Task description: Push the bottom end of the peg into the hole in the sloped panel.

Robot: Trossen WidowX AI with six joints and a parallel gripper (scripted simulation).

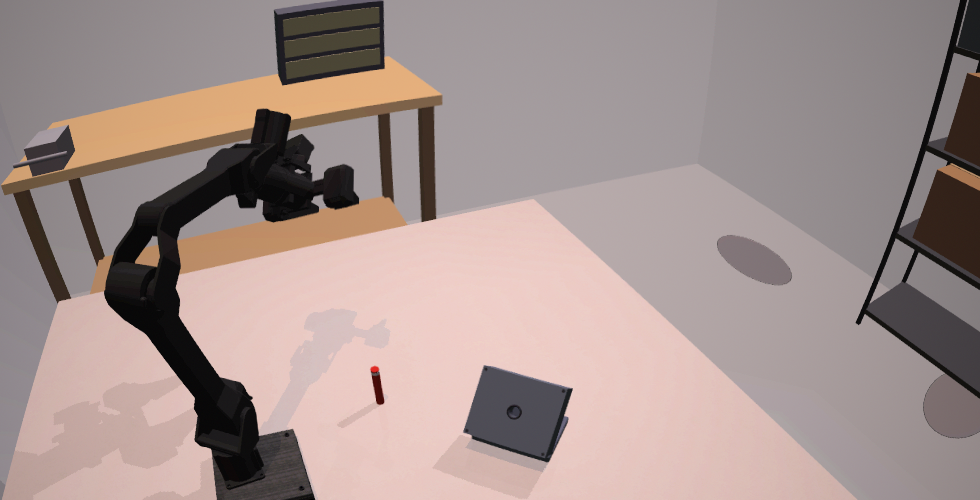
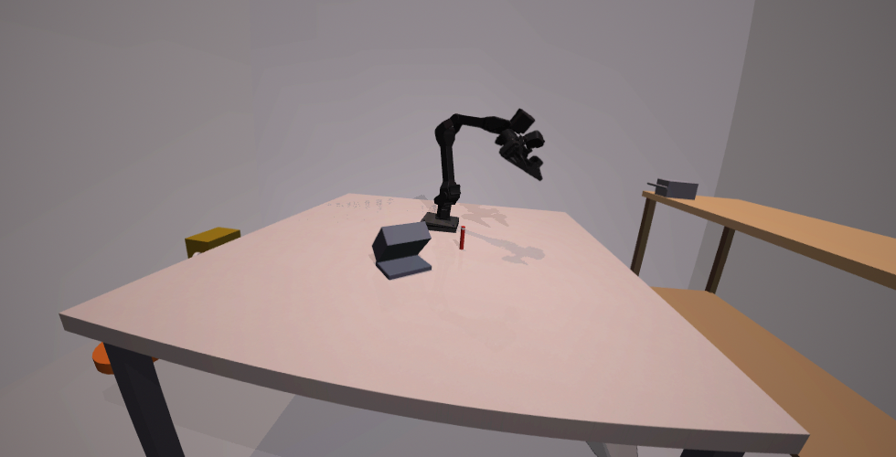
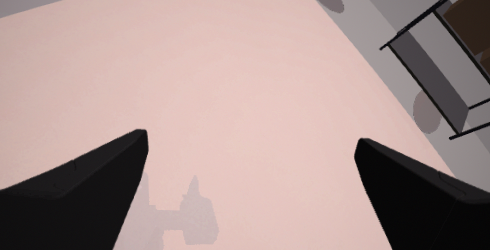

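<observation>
My gripper tip is now 40 mm past the red round peg, 200 mm to the left of it and 210 mm above it. Round my gripper tip: grey sloped panel (110 mm ahead, 390 mm to the right, 200 mm below).
</observation>
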